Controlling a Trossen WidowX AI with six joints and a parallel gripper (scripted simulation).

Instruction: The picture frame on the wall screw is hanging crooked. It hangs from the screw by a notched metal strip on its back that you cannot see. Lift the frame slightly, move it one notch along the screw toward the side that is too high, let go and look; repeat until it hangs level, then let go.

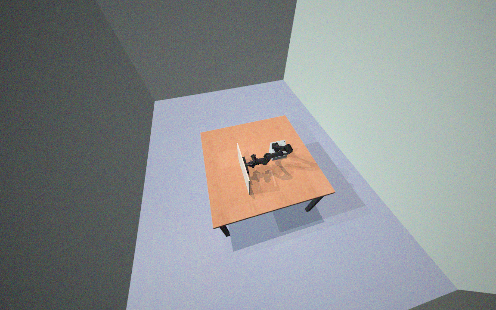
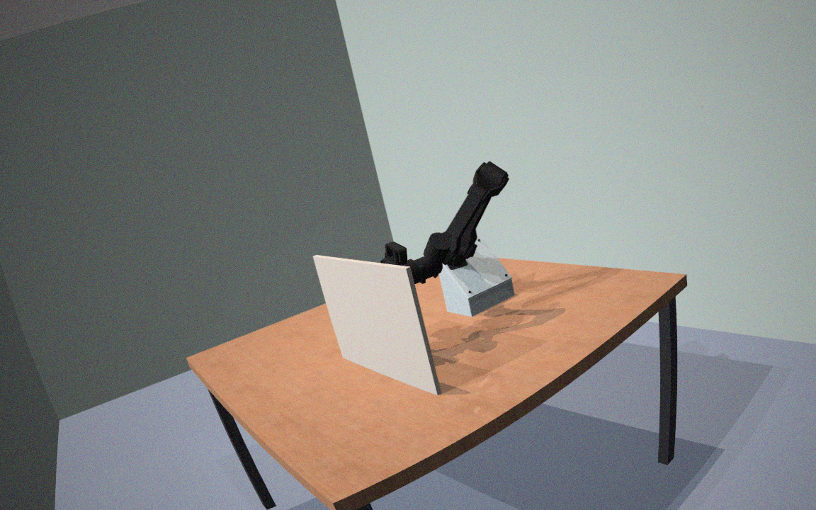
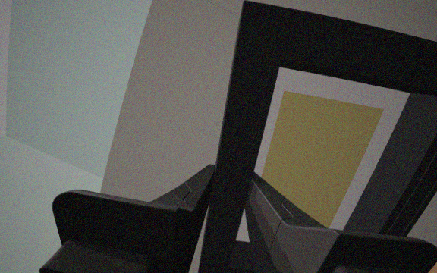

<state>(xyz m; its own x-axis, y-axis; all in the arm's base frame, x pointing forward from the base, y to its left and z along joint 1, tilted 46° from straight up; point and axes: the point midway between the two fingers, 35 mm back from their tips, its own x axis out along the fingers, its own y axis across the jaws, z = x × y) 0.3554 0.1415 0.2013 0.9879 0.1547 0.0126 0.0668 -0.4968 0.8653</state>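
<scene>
Right now my gripper tip is 2 cm to the left of the picture frame and 5 cm above it. From my gripper tip the other things lie so: wall panel (2 cm ahead, 7 cm below).
</scene>
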